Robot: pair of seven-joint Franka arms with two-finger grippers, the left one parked.
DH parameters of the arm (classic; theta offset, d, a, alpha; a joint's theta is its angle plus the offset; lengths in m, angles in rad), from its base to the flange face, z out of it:
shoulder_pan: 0 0.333 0 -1.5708
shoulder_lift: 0 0 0 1.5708
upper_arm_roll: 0 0.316 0.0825 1.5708
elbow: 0 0 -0.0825 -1.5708
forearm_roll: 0 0.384 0 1.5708
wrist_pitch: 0 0 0.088 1.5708
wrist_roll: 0 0.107 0 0
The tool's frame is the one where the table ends.
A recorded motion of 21 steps. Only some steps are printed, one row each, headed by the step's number.
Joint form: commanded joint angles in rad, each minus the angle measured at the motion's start. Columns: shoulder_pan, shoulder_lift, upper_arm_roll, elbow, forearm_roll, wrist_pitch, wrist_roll.
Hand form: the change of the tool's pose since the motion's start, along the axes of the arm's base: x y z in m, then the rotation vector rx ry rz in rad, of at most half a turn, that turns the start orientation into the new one. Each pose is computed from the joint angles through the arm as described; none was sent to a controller.
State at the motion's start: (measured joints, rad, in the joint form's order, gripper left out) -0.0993 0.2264 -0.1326 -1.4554 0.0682 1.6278 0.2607
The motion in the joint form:
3: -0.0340 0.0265 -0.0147 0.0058 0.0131 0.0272 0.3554
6: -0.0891 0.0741 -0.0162 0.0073 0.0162 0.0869 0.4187
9: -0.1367 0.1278 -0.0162 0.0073 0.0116 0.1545 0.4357
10: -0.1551 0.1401 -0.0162 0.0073 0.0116 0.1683 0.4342
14: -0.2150 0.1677 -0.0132 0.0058 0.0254 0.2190 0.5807
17: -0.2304 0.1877 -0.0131 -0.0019 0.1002 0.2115 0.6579
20: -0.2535 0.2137 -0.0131 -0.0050 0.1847 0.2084 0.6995
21: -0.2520 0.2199 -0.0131 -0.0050 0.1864 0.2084 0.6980
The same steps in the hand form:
3: 0.0025 -0.0291 -0.0113 -0.0092 0.0102 -0.4054
6: 0.0081 -0.0673 -0.0358 -0.0170 0.0000 -0.5282
9: 0.0134 -0.1020 -0.0651 -0.0320 -0.0122 -0.5941
10: 0.0122 -0.1145 -0.0720 -0.0343 -0.0134 -0.6114
14: 0.0061 -0.1526 -0.0868 -0.0287 -0.0288 -0.8203
17: 0.0052 -0.1569 -0.1042 0.0426 0.0098 -0.9338
20: 0.0037 -0.1659 -0.1226 0.1226 0.0453 -1.0229
21: 0.0048 -0.1651 -0.1268 0.1232 0.0516 -1.0207

